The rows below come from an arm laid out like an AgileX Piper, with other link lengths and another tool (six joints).
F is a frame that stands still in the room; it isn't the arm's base.
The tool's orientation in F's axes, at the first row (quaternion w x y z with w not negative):
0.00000, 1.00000, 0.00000, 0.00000
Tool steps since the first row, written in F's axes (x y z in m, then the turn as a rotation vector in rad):
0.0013, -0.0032, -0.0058, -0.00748, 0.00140, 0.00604
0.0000, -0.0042, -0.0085, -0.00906, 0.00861, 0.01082
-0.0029, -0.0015, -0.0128, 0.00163, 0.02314, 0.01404
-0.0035, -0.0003, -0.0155, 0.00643, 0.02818, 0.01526
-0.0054, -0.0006, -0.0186, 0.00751, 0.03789, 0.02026
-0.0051, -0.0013, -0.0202, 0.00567, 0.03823, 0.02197
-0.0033, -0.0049, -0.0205, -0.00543, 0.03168, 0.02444
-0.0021, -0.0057, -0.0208, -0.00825, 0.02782, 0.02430
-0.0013, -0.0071, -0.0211, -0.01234, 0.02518, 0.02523
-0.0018, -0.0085, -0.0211, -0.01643, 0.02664, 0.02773
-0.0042, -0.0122, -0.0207, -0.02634, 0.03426, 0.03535
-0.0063, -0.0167, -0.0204, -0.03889, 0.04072, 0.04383
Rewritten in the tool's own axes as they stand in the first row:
0.0013, 0.0032, 0.0058, -0.00748, -0.00140, -0.00604
0.0000, 0.0042, 0.0085, -0.00906, -0.00861, -0.01082
-0.0029, 0.0015, 0.0128, 0.00163, -0.02314, -0.01404
-0.0035, 0.0003, 0.0155, 0.00643, -0.02818, -0.01526
-0.0054, 0.0006, 0.0186, 0.00751, -0.03789, -0.02026
-0.0051, 0.0013, 0.0202, 0.00567, -0.03823, -0.02197
-0.0033, 0.0049, 0.0205, -0.00543, -0.03168, -0.02444
-0.0021, 0.0057, 0.0208, -0.00825, -0.02782, -0.02430
-0.0013, 0.0071, 0.0211, -0.01234, -0.02518, -0.02523
-0.0018, 0.0085, 0.0211, -0.01643, -0.02664, -0.02773
-0.0042, 0.0122, 0.0207, -0.02634, -0.03426, -0.03535
-0.0063, 0.0167, 0.0204, -0.03889, -0.04072, -0.04383

